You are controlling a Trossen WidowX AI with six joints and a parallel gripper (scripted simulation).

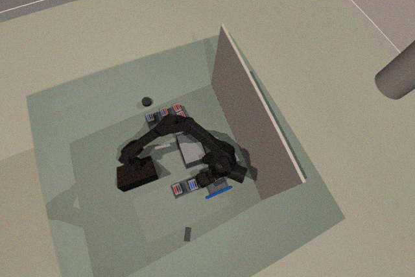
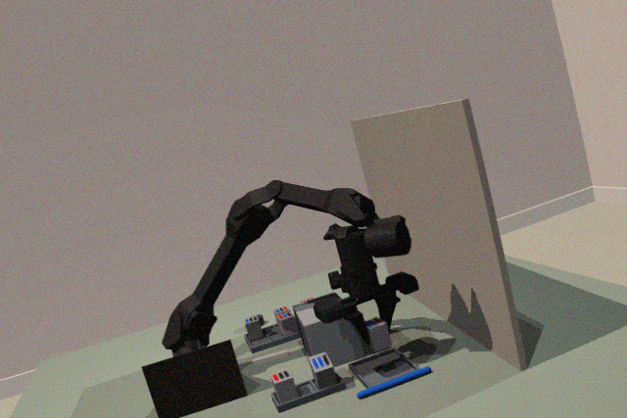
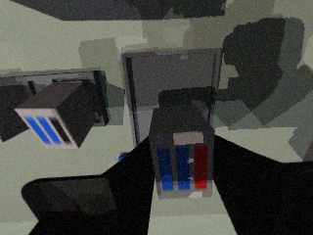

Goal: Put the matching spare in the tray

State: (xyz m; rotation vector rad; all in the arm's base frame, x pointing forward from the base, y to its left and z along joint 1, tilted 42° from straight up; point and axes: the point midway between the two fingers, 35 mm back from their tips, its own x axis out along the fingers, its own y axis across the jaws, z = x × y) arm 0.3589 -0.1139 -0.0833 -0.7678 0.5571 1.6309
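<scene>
My gripper tip is now 60 mm above the tray. Also, from my gripper tip: mounted unit (70 mm behind, 180 mm to the left, 10 mm below); then rack (150 mm behind, 50 mm below); then spare (20 mm above).
</scene>
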